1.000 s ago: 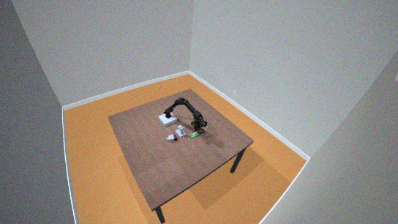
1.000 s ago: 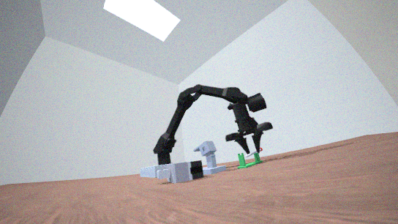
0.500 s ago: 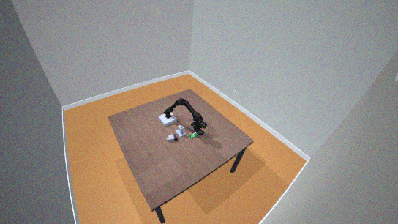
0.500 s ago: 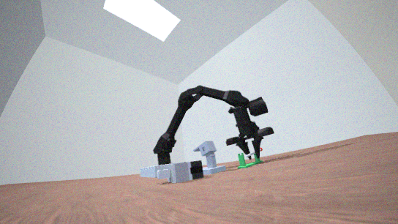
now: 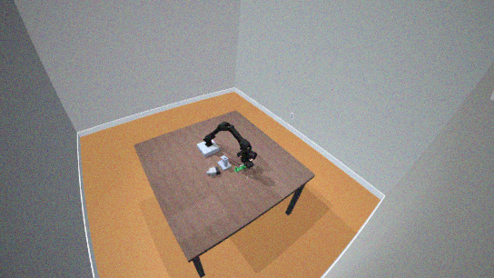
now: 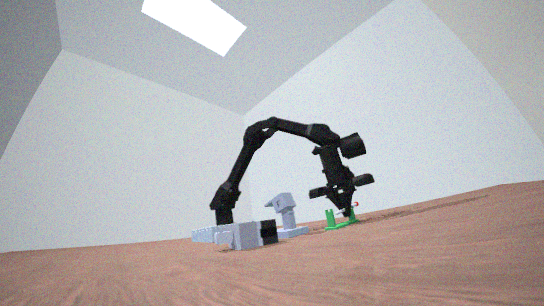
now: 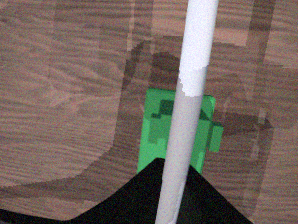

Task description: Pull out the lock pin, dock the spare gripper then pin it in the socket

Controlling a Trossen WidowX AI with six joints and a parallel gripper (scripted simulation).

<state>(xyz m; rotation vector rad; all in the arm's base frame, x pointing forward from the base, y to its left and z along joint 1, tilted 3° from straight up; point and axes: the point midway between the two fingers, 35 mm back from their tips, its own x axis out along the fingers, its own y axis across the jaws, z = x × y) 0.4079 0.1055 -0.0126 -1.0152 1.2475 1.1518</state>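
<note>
The cradle lies 4 cm to the right of my gripper tip and 1 cm above it. From my gripper tip the other things lie so: spare gripper 27 cm to the right, 12 cm behind; grey mount 14 cm to the right, 12 cm behind, 3 cm above.
</note>
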